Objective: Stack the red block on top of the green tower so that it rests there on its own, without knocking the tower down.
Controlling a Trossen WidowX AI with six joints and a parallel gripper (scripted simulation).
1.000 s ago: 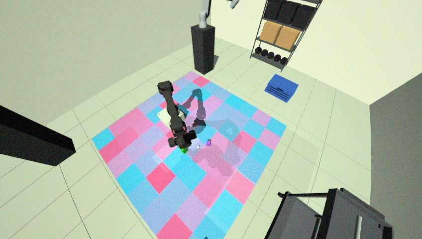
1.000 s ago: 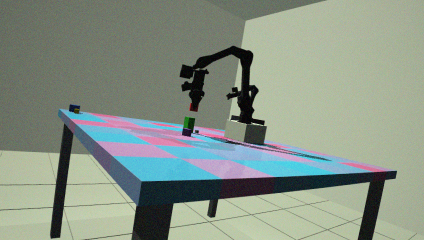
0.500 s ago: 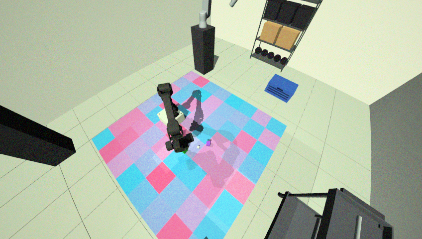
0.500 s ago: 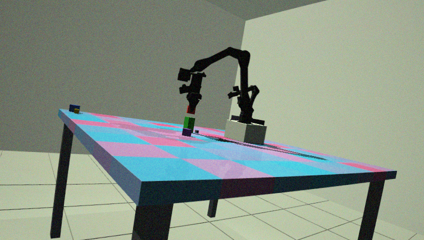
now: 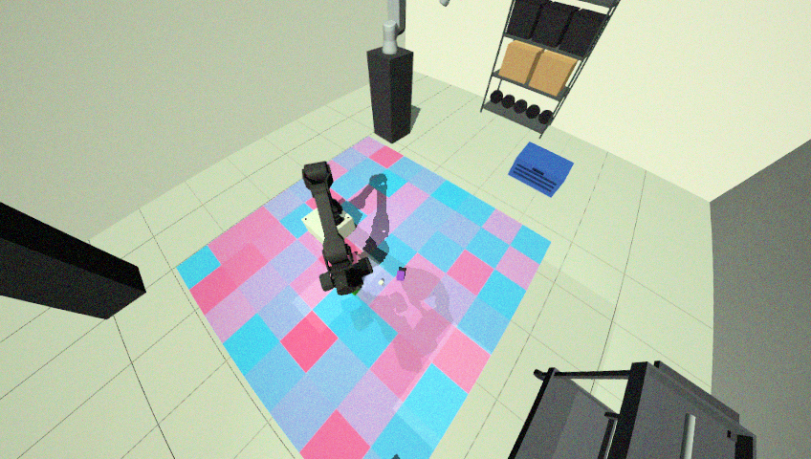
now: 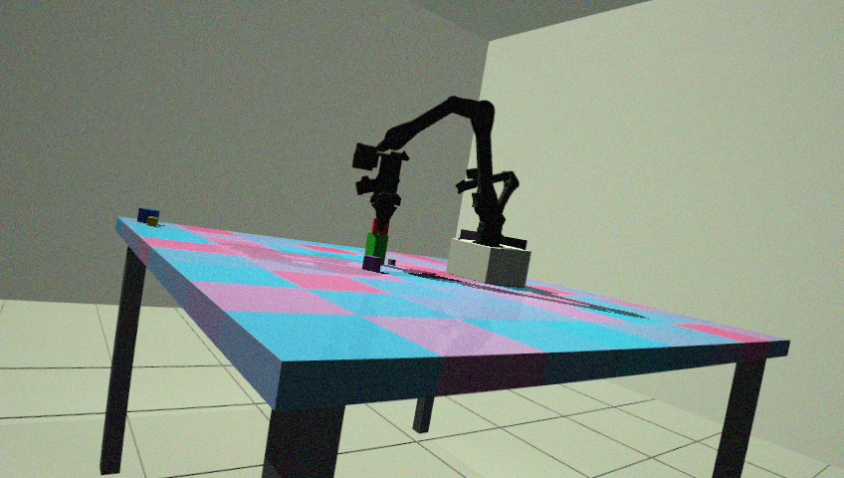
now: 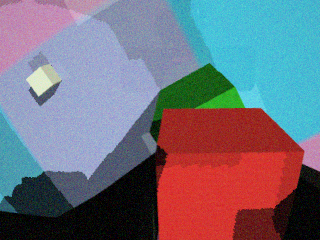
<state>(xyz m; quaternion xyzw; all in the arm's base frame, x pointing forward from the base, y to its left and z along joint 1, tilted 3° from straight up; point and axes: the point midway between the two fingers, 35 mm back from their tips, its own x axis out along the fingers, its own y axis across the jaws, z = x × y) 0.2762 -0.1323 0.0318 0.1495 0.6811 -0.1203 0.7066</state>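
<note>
My gripper tip is now 10 mm below the red block. The rest, counted from my gripper tip: purple block 180 mm to the left, 100 mm ahead, 70 mm below; white piece 100 mm to the left, 80 mm below, 60 mm ahead.
</note>
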